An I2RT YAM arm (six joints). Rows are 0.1 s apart.
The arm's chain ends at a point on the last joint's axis. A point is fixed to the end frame.
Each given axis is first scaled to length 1.
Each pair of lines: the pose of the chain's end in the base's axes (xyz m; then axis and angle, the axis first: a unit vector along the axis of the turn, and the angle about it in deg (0 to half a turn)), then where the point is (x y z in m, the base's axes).
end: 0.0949, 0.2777, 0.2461, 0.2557, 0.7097, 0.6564, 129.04
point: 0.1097 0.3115 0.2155
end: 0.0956, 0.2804, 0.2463, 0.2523, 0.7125, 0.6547, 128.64
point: 0.1106 0.3139 0.2155
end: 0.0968, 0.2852, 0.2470, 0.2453, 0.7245, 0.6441, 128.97
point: 0.1112 0.3180 0.2151
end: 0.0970, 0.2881, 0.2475, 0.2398, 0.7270, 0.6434, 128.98
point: 0.1113 0.3207 0.2154
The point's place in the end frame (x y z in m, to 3 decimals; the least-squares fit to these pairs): 0.028 -0.026 0.029
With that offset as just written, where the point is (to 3 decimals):
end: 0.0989, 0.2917, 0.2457, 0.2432, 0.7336, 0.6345, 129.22
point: 0.113 0.324 0.213
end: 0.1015, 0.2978, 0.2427, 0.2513, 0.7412, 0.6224, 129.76
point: 0.115 0.329 0.209
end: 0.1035, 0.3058, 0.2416, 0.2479, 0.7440, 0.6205, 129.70
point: 0.117 0.337 0.208
